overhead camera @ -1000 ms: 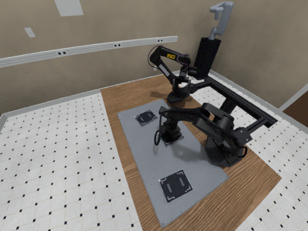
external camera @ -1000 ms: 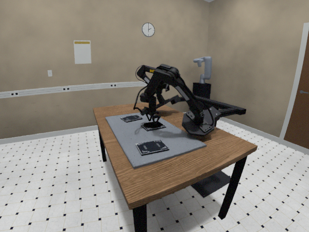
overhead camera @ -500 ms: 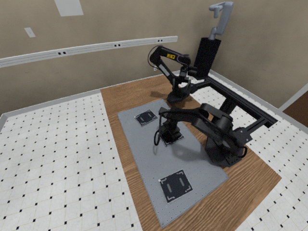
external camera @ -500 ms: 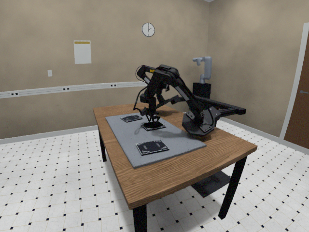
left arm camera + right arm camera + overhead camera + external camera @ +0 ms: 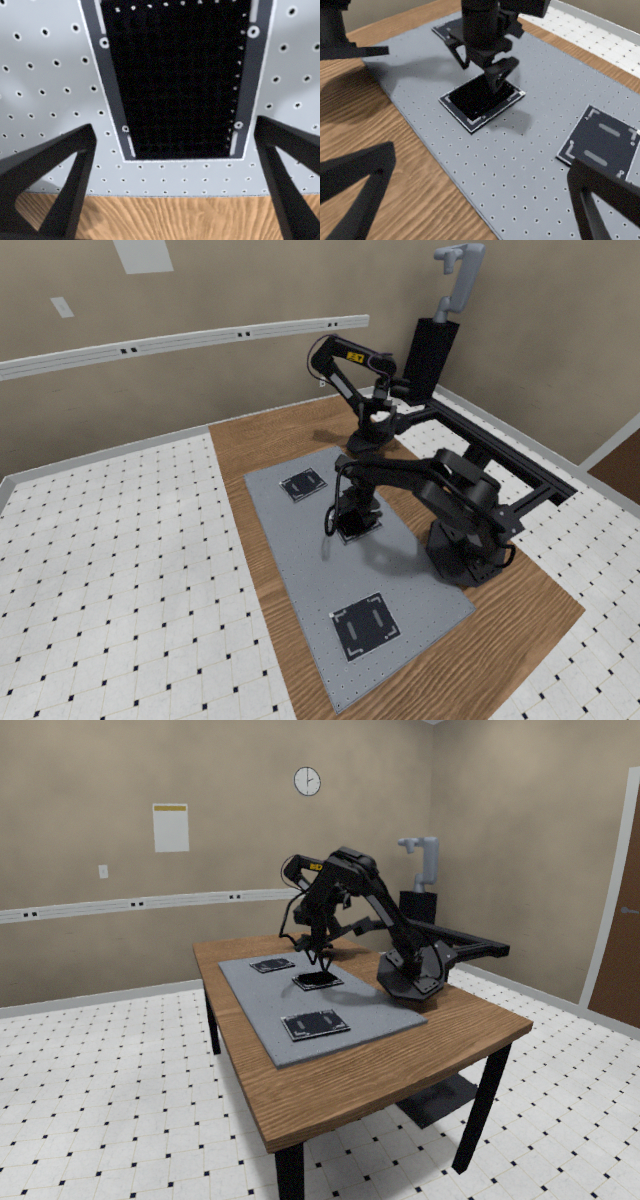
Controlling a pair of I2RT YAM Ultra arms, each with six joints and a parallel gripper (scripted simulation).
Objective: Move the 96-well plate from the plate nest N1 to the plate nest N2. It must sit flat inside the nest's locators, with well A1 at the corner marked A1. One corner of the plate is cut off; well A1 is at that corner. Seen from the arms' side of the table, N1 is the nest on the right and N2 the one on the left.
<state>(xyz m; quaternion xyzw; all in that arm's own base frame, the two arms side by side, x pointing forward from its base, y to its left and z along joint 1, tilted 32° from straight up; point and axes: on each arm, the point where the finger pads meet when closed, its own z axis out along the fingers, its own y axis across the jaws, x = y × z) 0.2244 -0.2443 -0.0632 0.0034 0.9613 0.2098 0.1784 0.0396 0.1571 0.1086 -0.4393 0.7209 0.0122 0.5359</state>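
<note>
Now: the black 96-well plate 50 mm below my left hand.
</note>
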